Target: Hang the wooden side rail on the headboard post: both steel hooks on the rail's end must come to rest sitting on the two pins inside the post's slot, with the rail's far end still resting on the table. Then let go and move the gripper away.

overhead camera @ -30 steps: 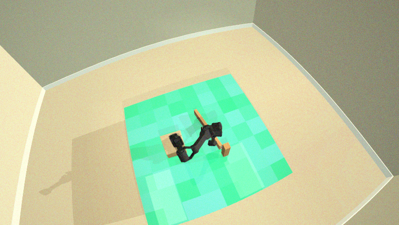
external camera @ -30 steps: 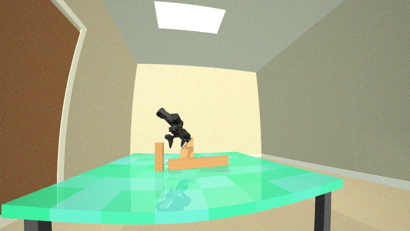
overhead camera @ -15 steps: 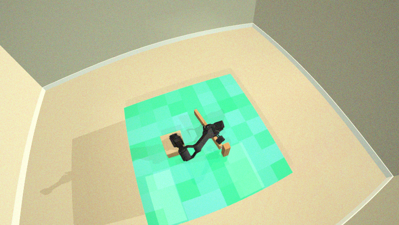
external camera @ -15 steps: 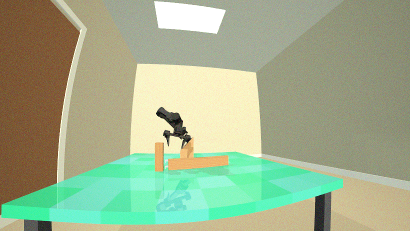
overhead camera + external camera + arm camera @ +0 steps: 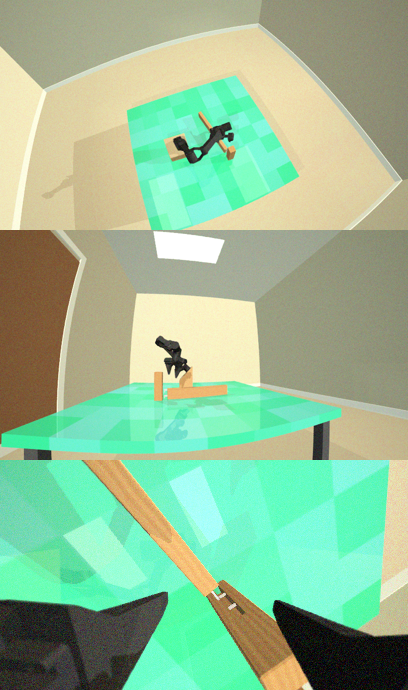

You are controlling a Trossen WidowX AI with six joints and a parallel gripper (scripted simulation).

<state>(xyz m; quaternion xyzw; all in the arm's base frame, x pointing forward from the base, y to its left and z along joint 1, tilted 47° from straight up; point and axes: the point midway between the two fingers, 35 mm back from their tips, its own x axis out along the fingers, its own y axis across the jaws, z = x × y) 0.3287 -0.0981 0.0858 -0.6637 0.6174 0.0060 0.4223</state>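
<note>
My gripper tip is 20 mm short of the headboard post, 90 mm to the left of it and 60 mm above it.
</note>
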